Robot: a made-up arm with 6 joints. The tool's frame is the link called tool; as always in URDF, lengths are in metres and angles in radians.
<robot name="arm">
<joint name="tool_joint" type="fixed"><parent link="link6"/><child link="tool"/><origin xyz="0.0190 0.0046 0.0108" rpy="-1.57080 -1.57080 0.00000"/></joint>
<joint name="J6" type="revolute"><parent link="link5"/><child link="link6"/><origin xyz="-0.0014 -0.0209 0.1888" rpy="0.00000 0.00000 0.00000"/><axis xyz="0 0 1"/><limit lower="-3.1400" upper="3.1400"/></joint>
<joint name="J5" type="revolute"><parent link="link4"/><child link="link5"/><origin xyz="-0.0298 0.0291 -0.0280" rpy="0.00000 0.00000 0.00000"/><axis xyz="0 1 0"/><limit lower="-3.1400" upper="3.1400"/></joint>
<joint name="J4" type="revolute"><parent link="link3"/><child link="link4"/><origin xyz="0.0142 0.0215 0.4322" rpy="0.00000 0.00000 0.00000"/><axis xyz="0 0 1"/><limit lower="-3.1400" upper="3.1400"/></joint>
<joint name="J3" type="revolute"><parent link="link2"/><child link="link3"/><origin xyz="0.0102 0.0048 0.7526" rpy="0.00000 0.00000 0.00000"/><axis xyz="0 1 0"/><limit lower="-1.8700" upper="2.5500"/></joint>
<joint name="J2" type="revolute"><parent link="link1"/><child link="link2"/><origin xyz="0.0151 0.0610 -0.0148" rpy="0.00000 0.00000 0.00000"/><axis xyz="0 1 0"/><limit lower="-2.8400" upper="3.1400"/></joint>
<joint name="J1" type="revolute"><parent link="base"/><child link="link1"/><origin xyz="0.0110 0.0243 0.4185" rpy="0.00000 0.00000 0.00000"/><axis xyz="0 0 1"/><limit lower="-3.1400" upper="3.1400"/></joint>
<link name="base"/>
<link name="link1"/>
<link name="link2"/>
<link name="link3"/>
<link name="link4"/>
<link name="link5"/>
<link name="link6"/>
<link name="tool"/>
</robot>
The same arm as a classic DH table. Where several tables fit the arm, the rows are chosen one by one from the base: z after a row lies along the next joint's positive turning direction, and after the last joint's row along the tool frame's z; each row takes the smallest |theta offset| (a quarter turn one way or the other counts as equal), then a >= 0, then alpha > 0; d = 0 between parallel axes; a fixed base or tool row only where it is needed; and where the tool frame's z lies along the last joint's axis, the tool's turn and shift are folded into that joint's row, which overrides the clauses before.
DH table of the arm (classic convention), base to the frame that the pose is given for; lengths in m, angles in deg. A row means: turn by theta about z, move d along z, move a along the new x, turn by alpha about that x. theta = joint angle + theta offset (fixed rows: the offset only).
base (fixed): theta0 65.64, d 0, a 0.0267, alpha 0
J1: theta0 -65.64, d 0.4037, a 0.0151, alpha -90
J2: theta0 -89.22, d 0, a 0.7527, alpha 0
J3: theta0 89.22, d 0.0873, a 0.0142, alpha 90
J4: theta0 0, d 0.4042, a -0.0298, alpha -90
J5: theta0 0, d 0.0082, a -0.0014, alpha 90
J6: theta0 0, d 0.1996, a 0.019, alpha -90
tool (fixed): theta0 -90, d 0.0046, a 0, alpha 0
Joint limits (deg, base to tool): -179.91..179.91 -162.72..179.91 -107.14..146.1 -179.91..179.91 -179.91..179.91 -179.91..179.91

